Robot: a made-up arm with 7 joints. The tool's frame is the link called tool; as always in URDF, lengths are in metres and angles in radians. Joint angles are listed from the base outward. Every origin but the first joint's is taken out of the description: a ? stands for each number. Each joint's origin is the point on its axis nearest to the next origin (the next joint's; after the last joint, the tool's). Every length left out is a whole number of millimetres.
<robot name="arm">
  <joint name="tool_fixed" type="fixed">
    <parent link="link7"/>
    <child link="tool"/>
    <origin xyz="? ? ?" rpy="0 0 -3.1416"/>
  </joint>
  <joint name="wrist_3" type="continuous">
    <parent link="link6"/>
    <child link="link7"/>
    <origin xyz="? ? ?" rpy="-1.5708 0 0"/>
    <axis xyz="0 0 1"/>
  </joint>
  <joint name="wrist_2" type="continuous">
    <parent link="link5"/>
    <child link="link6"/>
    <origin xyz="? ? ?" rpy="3.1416 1.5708 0"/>
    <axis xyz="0 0 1"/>
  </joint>
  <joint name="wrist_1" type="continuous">
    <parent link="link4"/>
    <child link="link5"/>
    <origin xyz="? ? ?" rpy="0 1.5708 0"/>
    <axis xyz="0 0 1"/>
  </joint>
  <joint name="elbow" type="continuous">
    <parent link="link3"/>
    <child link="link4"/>
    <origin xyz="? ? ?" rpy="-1.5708 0 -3.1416"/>
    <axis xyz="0 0 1"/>
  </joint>
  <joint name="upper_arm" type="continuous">
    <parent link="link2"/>
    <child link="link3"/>
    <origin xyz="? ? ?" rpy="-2.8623 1.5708 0"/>
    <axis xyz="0 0 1"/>
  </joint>
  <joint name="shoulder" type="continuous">
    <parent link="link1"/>
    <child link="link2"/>
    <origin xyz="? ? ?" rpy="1.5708 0 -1.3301"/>
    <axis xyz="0 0 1"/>
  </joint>
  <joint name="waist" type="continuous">
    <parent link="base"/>
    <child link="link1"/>
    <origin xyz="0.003 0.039 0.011" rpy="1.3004 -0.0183 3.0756"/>
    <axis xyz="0 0 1"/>
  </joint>
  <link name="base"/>
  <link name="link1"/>
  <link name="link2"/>
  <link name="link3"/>
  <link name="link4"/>
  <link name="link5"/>
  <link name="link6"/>
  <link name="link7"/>
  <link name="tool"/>
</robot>
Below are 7 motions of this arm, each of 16 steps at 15 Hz.
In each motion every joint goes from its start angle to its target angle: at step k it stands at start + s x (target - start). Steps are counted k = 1, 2, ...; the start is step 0. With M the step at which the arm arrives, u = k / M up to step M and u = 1 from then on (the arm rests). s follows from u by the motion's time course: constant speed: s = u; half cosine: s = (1 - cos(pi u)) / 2; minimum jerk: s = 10 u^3 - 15 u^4 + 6 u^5.
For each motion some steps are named. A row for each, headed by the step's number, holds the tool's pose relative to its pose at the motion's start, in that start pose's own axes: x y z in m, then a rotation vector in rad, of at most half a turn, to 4 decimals.
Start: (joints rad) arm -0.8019 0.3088 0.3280 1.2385 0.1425 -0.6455 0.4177
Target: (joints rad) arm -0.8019 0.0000 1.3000 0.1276 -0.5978 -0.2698 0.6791
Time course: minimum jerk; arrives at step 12
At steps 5, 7, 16:
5: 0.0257 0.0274 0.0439 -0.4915 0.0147 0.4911
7: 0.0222 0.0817 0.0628 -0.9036 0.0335 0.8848
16: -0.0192 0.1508 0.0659 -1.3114 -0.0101 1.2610

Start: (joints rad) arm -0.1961 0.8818 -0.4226 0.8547 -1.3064 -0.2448 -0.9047
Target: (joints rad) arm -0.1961 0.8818 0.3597 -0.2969 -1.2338 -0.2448 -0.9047
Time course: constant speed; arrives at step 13
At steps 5, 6, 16:
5: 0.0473 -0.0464 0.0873 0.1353 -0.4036 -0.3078
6: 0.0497 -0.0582 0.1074 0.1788 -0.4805 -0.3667
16: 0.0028 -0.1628 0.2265 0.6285 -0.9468 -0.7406

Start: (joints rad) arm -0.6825 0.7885 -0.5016 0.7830 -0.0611 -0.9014 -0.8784
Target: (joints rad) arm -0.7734 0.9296 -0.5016 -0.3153 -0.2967 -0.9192 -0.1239
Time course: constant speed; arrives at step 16
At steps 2, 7, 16:
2: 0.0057 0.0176 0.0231 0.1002 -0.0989 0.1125
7: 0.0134 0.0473 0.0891 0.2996 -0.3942 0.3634
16: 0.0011 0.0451 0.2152 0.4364 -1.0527 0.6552

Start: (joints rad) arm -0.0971 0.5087 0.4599 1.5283 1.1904 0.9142 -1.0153
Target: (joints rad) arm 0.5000 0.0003 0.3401 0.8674 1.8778 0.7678 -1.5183
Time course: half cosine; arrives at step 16
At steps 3, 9, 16:
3: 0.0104 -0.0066 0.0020 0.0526 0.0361 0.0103
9: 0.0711 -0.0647 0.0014 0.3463 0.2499 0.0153
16: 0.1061 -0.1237 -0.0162 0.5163 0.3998 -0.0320

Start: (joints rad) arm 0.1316 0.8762 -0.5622 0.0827 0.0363 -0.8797 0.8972
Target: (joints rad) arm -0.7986 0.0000 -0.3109 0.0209 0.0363 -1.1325 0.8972
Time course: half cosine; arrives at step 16
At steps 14, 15, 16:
14: 0.2095 -0.1030 0.1917 -1.0302 -1.0215 0.5214
15: 0.2115 -0.1042 0.2002 -1.0664 -1.0458 0.5288
16: 0.2121 -0.1046 0.2031 -1.0786 -1.0539 0.5312

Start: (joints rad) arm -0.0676 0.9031 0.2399 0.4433 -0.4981 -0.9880 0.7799
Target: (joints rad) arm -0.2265 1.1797 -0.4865 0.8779 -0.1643 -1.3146 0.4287
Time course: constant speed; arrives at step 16
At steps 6, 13, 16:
6: -0.0209 -0.0084 -0.0162 0.0869 -0.0231 -0.4631
13: -0.0379 0.0054 -0.0281 0.2003 -0.0308 -1.0268
16: -0.0406 0.0183 -0.0303 0.2543 -0.0195 -1.2719

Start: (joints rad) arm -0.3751 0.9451 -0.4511 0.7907 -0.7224 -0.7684 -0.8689
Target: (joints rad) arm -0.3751 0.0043 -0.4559 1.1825 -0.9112 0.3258 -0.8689
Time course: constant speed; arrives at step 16
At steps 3, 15, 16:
3: 0.0286 -0.0413 -0.0397 -0.3228 0.0538 0.0177
15: 0.1514 -0.2888 -0.0671 -1.5835 0.3268 -0.3392
16: 0.1594 -0.3109 -0.0577 -1.6780 0.3566 -0.4004

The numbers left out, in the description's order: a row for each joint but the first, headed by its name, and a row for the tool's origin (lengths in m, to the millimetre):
tool: 0 0 0
wrist_3: -0.063 0 0
wrist_2: 0 0 0
wrist_1: 0.161 0.011 0
elbow: -0.014 -0.002 0
upper_arm: 0.194 -0.048 0
shoulder: 0.003 -0.014 0

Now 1 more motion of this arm.
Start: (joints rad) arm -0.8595 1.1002 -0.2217 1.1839 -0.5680 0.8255 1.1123
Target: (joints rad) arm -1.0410 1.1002 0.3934 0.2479 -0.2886 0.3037 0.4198
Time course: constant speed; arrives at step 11
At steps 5, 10, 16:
5: -0.0512 0.0791 0.0957 -0.6642 -0.3683 -0.4471
10: -0.0706 0.2165 0.1243 -1.2975 -0.8908 -0.5957
16: -0.0707 0.2454 0.1190 -1.4091 -1.0114 -0.5744

